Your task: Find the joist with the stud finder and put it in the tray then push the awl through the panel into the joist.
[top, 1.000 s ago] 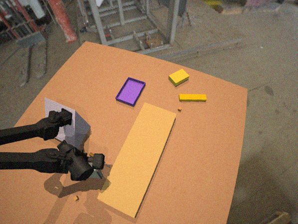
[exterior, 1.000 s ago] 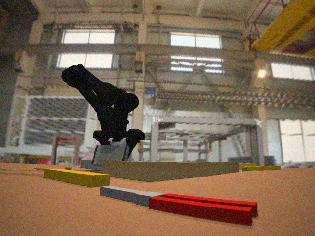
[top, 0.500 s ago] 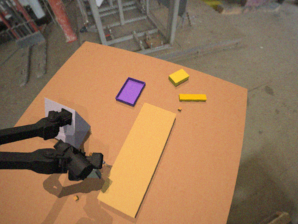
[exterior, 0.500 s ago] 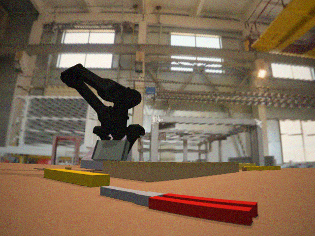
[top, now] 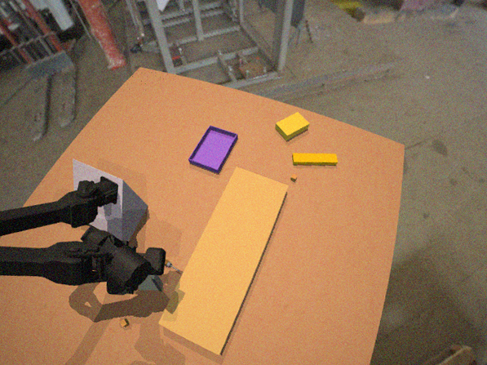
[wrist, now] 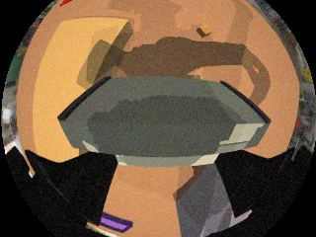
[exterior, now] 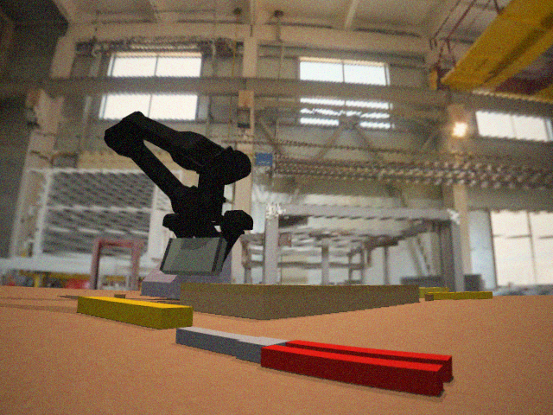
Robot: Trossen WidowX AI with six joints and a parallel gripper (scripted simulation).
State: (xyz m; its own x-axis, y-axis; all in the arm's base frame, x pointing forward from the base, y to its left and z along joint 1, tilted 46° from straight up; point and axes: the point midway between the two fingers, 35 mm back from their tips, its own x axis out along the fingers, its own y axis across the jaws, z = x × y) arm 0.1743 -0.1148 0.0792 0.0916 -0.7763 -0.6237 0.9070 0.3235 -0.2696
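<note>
Now: gripper tip 2 cm short of the stud finder. The rest, counted from my gripper tip: yellow block 21 cm ahead, 67 cm to the left, 6 cm below; awl 3 cm ahead, 4 cm to the left, 7 cm below; purple tray 2 cm behind, 46 cm to the left, 7 cm below.
</note>
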